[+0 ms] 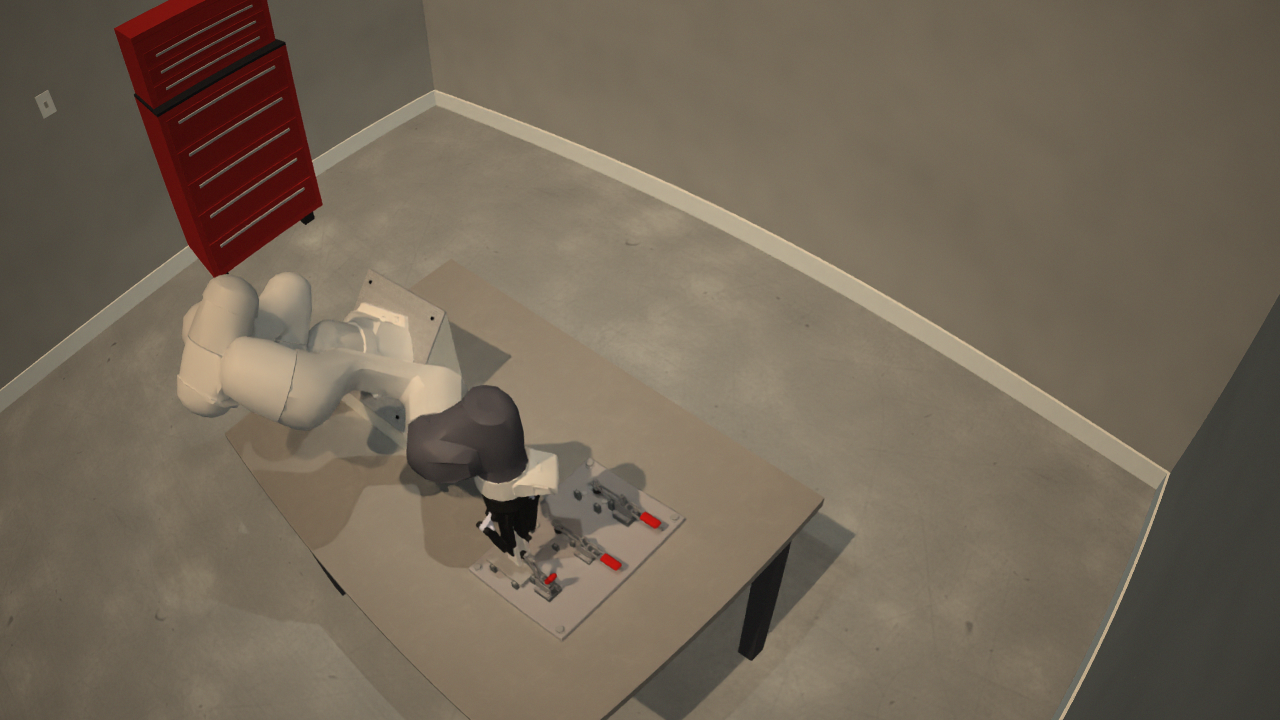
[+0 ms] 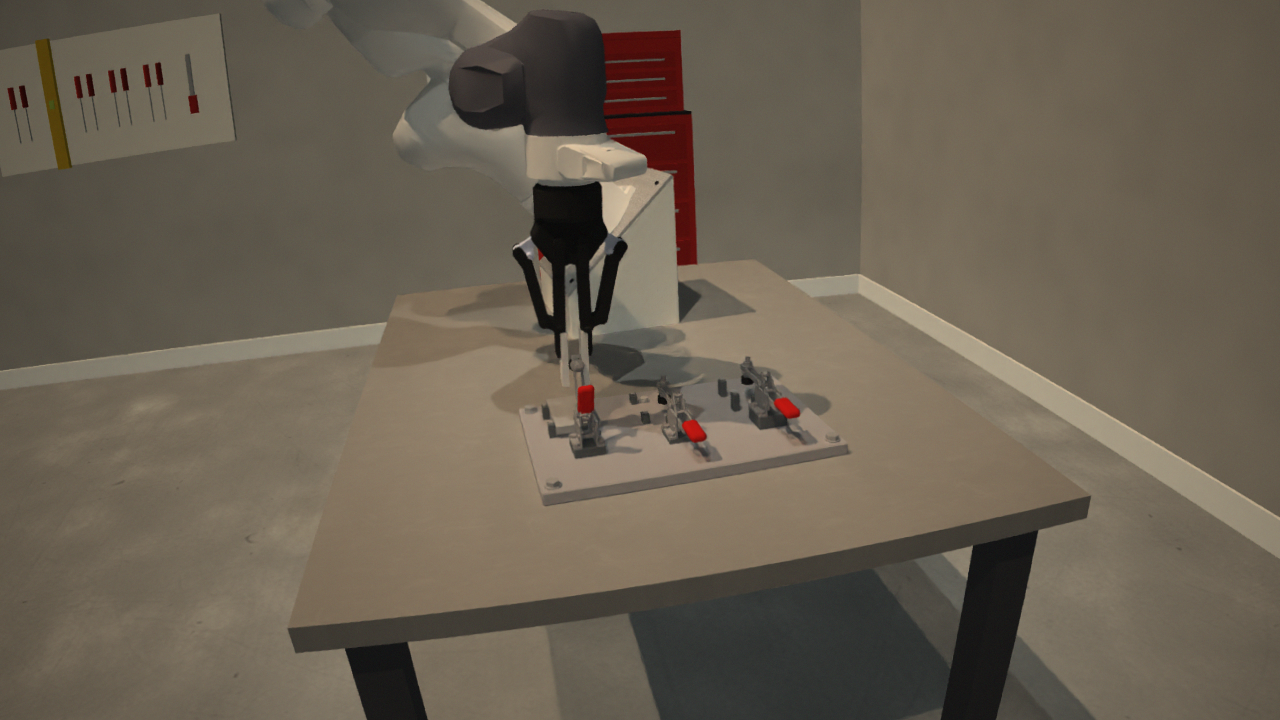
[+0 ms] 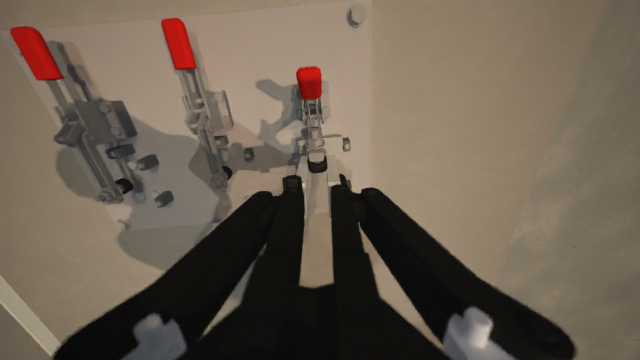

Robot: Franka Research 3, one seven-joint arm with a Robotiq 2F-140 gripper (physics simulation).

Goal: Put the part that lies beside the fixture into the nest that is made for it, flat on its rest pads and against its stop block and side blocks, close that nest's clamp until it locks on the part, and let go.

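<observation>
The pale flat part (image 1: 506, 570) (image 2: 562, 414) (image 3: 334, 144) lies in the end nest of the fixture plate (image 1: 572, 617) (image 2: 626, 476) (image 3: 260, 50), beside small dark blocks. Clamp and fingers hide much of it, so its contact with the pads and blocks cannot be told. That nest's clamp has its red handle (image 1: 550, 578) (image 2: 586, 398) (image 3: 309, 83) standing steeply up; its black-tipped arm reaches toward the fingers and looks raised above the part. My gripper (image 1: 519, 555) (image 2: 574, 362) (image 3: 318, 168) is nearly shut and holds nothing; its fingertips are close together at the clamp arm's tip.
The middle clamp (image 1: 586, 548) (image 2: 677, 420) (image 3: 202, 120) and the far clamp (image 1: 622, 506) (image 2: 765, 401) (image 3: 85, 130) have their red handles swung low and outward and their arms raised. Bolt heads stand at the plate's corners. A red tool cabinet (image 1: 228, 143) (image 2: 648, 85) stands beyond the table.
</observation>
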